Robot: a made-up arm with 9 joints. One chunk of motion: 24 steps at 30 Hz.
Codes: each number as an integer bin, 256 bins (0 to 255) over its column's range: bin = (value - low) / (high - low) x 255, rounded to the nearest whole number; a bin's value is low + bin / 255 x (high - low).
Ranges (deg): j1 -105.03..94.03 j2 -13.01..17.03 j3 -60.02..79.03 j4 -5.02..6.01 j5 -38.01..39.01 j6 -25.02..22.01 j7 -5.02..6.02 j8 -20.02..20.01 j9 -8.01..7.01
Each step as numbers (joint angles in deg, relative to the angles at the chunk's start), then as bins.
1 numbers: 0.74 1.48 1.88 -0.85 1.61 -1.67 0.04 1.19 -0.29
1 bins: 135 123 114 96 131 127 117 135 131
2 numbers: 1.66 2.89 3.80 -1.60 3.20 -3.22 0.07 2.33 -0.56
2 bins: 137 135 117 79 136 118 118 142 126
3 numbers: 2.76 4.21 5.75 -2.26 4.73 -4.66 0.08 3.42 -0.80
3 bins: 138 146 121 64 142 110 118 149 122
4 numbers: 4.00 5.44 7.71 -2.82 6.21 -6.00 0.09 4.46 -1.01
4 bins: 140 157 124 51 146 103 118 156 119
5 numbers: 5.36 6.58 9.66 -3.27 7.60 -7.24 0.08 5.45 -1.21
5 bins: 141 166 128 40 151 96 118 162 115
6 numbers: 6.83 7.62 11.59 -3.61 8.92 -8.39 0.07 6.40 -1.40
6 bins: 143 175 131 33 155 90 118 168 112
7 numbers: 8.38 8.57 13.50 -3.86 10.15 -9.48 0.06 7.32 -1.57
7 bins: 145 183 135 27 159 84 117 174 109
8 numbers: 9.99 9.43 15.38 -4.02 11.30 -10.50 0.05 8.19 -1.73
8 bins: 147 190 138 23 163 79 117 180 107
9 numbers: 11.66 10.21 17.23 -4.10 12.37 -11.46 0.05 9.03 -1.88
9 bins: 149 197 142 21 167 74 117 185 104
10 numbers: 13.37 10.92 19.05 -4.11 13.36 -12.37 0.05 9.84 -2.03
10 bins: 152 203 145 21 170 69 117 190 102
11 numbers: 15.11 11.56 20.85 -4.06 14.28 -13.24 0.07 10.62 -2.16
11 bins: 154 209 148 22 173 64 118 195 99
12 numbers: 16.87 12.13 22.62 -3.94 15.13 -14.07 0.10 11.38 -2.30
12 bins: 156 213 152 25 176 59 118 200 97
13 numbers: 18.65 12.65 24.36 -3.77 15.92 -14.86 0.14 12.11 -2.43
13 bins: 158 218 155 29 179 55 119 205 95
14 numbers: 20.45 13.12 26.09 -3.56 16.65 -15.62 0.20 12.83 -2.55
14 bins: 161 222 158 34 181 51 121 209 93
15 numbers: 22.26 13.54 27.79 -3.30 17.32 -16.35 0.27 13.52 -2.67
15 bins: 163 225 161 40 183 47 122 214 91
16 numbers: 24.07 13.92 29.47 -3.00 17.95 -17.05 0.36 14.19 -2.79
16 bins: 165 229 164 47 185 43 124 218 89
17 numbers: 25.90 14.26 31.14 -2.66 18.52 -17.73 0.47 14.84 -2.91
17 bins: 168 231 167 55 187 40 127 222 87
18 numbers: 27.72 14.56 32.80 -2.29 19.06 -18.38 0.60 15.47 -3.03
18 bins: 170 234 170 63 189 36 130 226 85
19 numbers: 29.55 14.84 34.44 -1.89 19.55 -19.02 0.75 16.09 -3.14
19 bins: 172 236 173 72 191 33 133 230 83
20 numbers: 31.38 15.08 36.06 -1.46 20.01 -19.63 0.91 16.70 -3.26
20 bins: 175 238 176 82 192 29 137 234 81
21 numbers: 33.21 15.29 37.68 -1.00 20.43 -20.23 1.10 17.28 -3.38
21 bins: 177 240 179 93 193 26 141 238 79
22 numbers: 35.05 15.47 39.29 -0.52 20.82 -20.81 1.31 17.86 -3.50
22 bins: 179 242 182 104 195 23 146 241 77
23 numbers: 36.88 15.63 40.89 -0.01 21.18 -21.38 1.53 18.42 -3.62
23 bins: 182 243 185 116 196 20 151 245 75
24 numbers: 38.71 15.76 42.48 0.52 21.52 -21.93 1.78 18.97 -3.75
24 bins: 184 244 188 128 197 17 157 248 72
